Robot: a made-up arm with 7 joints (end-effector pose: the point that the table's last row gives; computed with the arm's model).
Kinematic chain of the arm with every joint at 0, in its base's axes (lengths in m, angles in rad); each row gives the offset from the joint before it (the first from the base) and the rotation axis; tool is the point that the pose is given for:
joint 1: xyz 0 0 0.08 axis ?
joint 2: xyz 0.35 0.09 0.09 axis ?
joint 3: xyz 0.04 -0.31 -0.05 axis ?
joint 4: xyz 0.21 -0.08 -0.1 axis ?
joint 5: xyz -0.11 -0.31 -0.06 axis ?
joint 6: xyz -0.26 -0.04 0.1 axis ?
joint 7: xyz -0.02 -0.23 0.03 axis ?
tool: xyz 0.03 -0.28 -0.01
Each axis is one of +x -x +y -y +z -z.
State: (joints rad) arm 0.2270 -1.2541 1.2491 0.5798 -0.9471 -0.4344 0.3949
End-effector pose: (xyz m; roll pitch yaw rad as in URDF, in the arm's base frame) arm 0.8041 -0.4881 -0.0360 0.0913 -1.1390 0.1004
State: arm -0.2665 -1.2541 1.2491 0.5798 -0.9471 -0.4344 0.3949
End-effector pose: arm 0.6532 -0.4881 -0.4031 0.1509 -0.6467 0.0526
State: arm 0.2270 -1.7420 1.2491 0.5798 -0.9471 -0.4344 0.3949
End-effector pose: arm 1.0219 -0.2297 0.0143 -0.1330 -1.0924 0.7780
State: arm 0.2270 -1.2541 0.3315 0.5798 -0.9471 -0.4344 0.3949
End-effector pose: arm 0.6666 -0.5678 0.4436 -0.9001 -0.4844 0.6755
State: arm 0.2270 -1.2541 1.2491 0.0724 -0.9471 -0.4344 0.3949
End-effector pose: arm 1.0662 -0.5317 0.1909 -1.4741 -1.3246 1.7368
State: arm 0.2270 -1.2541 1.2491 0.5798 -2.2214 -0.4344 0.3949
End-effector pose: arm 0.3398 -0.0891 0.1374 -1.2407 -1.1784 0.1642
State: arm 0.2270 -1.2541 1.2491 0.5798 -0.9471 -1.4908 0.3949
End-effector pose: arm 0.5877 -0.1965 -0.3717 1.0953 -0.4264 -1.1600
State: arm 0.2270 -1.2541 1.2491 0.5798 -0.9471 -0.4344 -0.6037
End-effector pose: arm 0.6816 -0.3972 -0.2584 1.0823 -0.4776 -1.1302
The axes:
joint 1: -y
joint 2: -z
joint 3: -y
joint 4: -z
joint 5: +x
joint 6: +z
joint 7: +z

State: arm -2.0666 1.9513 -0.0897 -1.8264 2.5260 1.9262 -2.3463
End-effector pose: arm -0.1860 -0.1097 0.5734 -0.8217 0.8503 2.7788
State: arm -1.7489 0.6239 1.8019 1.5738 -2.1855 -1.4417 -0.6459
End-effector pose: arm -0.0882 0.2837 -0.8032 2.0767 -0.3080 1.1530
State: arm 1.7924 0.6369 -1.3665 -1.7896 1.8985 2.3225 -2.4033
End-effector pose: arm 0.6349 -0.1843 0.1221 1.3125 -0.4284 1.9307
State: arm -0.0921 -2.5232 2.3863 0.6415 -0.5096 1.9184 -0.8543
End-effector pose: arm 0.7979 0.6625 0.1253 -3.0344 -1.0744 -1.2310
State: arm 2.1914 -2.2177 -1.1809 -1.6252 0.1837 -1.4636 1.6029
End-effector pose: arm 0.1467 0.8499 1.2750 -2.6341 0.8053 -1.1431
